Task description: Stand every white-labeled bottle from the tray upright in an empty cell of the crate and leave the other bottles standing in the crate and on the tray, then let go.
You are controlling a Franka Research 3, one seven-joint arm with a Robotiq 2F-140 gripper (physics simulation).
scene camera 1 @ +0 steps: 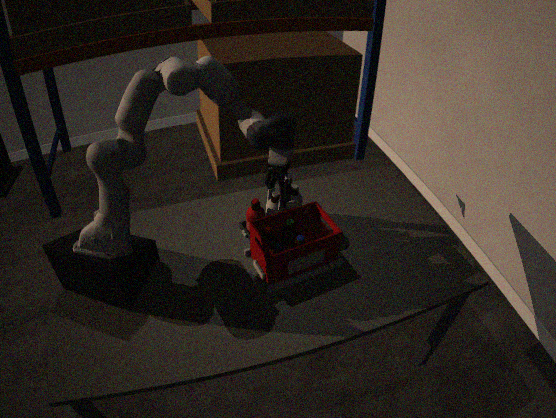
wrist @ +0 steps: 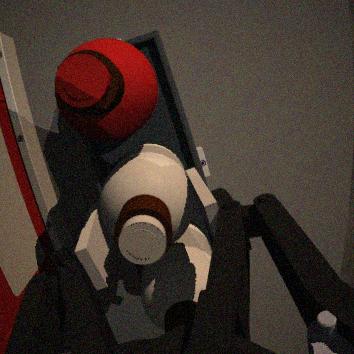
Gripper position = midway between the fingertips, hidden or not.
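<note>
My gripper (scene camera 1: 275,208), visible too in the wrist view (wrist: 147,202). Red bottle (wrist: 105,89) in sight.
</note>
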